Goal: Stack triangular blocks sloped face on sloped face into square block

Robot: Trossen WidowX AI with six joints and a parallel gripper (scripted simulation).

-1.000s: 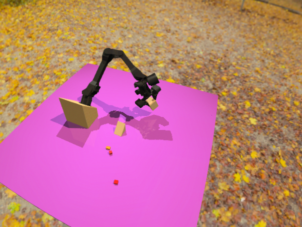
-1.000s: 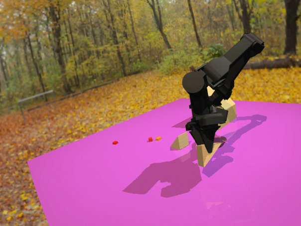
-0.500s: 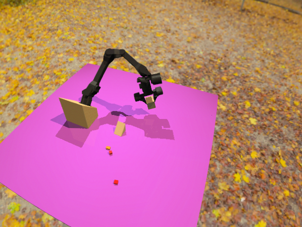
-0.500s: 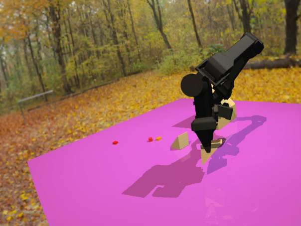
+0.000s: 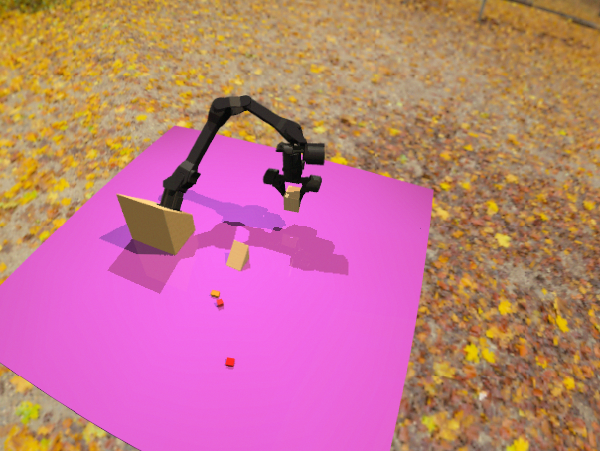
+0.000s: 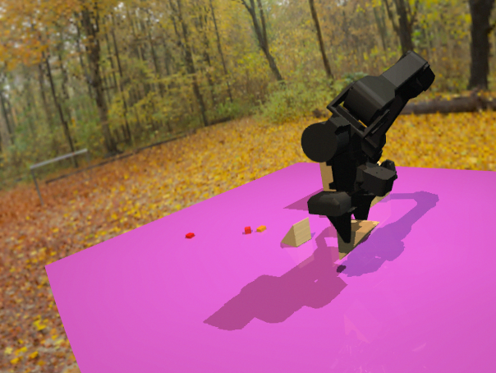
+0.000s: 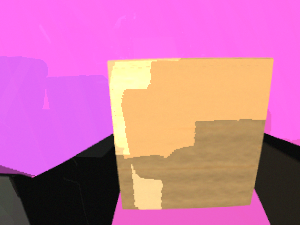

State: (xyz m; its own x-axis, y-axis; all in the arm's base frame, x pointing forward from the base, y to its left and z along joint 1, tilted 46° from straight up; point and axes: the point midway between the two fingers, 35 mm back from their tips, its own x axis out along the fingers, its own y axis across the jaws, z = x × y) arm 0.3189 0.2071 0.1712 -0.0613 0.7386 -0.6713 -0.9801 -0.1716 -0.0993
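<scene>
My gripper tip is now 6 cm past the tan wooden square block, 25 cm to the left of it and 9 cm above it. The rest, counted from my gripper tip: triangular block (1 cm to the right, 1 cm above); orange piece (5 cm behind, 41 cm to the right, 10 cm below).
</scene>
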